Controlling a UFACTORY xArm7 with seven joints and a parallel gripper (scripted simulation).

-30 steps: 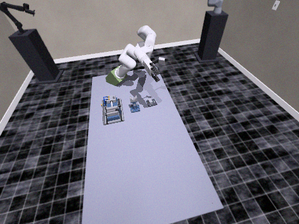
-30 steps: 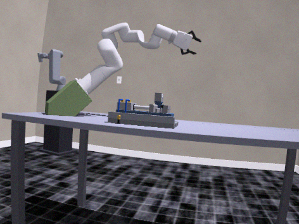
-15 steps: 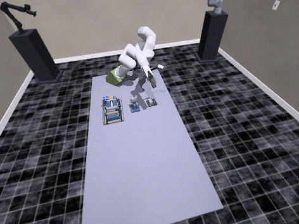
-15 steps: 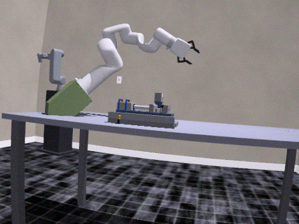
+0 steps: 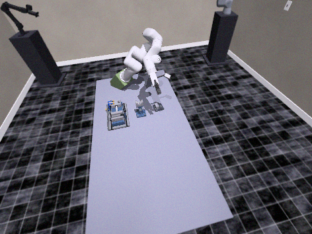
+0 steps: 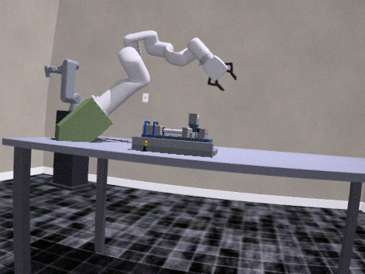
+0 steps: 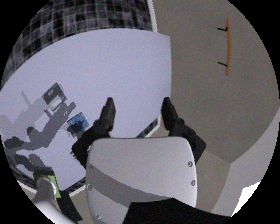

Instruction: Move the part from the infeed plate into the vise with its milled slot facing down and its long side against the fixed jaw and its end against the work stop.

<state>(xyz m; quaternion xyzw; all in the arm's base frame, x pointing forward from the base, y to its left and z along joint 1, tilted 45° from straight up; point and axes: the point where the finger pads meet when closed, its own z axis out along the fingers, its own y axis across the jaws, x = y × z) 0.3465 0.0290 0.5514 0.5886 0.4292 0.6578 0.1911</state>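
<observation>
My hand is 170 mm past the part, 10 mm to the left of it and 310 mm above it. From my hand the other things lie so: air cylinder 190 mm behind, 400 mm to the right, 260 mm below; blue vise bed 100 mm behind, 390 mm to the right, 290 mm below.
</observation>
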